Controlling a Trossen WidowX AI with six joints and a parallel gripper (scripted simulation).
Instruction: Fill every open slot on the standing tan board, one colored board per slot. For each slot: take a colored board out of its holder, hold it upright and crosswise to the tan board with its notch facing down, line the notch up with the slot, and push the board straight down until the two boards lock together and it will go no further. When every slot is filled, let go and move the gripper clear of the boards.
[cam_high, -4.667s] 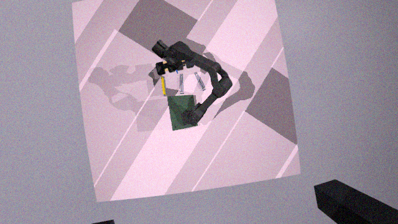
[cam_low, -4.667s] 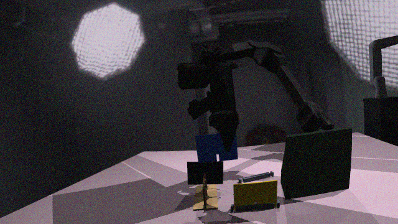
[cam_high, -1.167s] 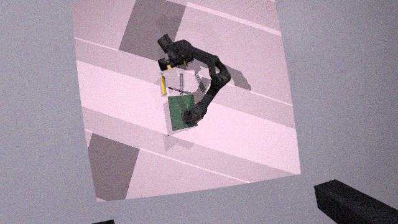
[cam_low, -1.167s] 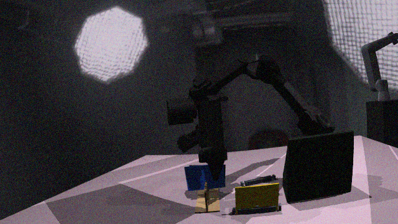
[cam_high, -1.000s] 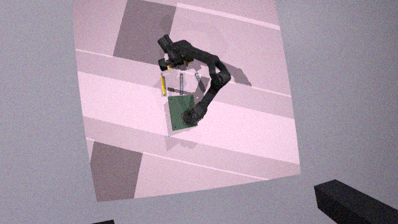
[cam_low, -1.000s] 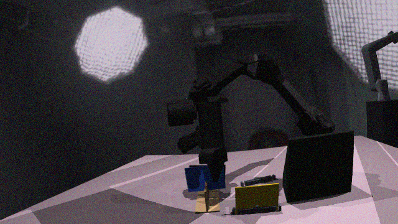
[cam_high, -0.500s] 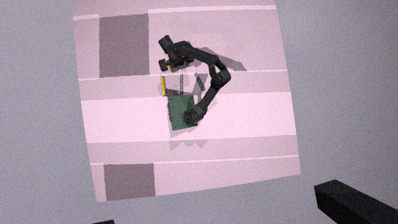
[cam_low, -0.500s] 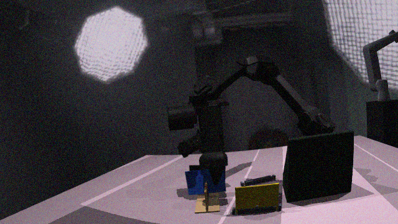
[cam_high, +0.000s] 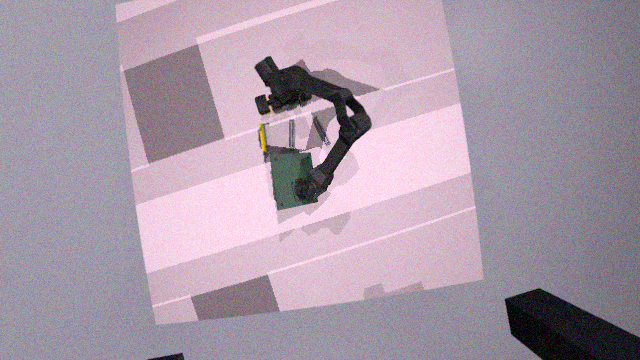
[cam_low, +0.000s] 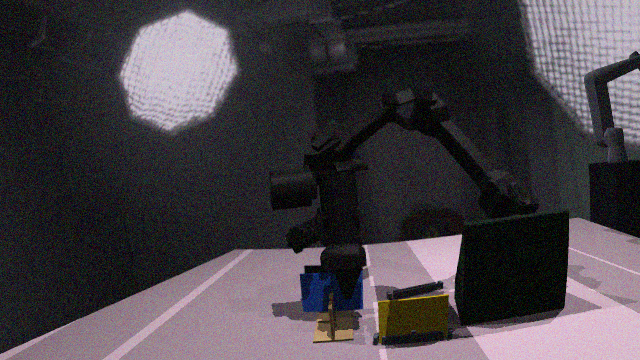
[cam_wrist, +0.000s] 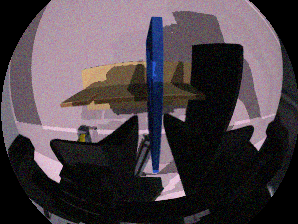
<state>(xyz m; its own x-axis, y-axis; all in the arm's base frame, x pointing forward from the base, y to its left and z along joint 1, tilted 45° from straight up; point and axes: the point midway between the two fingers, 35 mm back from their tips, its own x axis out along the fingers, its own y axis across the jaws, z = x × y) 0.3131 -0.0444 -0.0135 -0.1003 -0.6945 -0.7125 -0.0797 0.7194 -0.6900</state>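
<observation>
My gripper tip is 20 mm short of the blue board. Round my gripper tip: tan board 20 mm below, 20 mm ahead; then yellow board 110 mm to the left, 100 mm behind, 20 mm below; then black board 50 mm to the right, 30 mm ahead.
</observation>
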